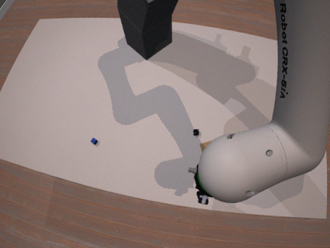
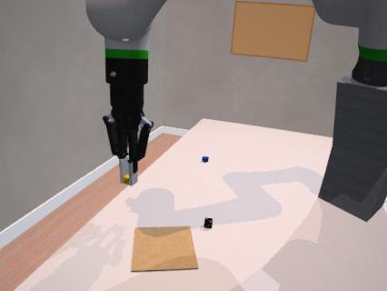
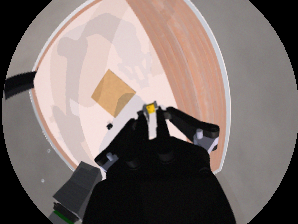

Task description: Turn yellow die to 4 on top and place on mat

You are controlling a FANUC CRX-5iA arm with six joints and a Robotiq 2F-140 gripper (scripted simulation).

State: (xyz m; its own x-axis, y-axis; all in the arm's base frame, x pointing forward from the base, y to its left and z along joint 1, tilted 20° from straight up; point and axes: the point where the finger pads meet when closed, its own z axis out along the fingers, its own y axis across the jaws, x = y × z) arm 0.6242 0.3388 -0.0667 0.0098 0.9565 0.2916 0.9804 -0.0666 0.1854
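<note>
Now: hand 14 cm past the brown mat, 7 cm to the right of it and 13 cm above it. From my hand the other things lie so: black die (21 cm behind, 5 cm to the right, 12 cm below); blue die (7 cm behind, 44 cm to the right, 12 cm below); yellow die (2 cm below).
</note>
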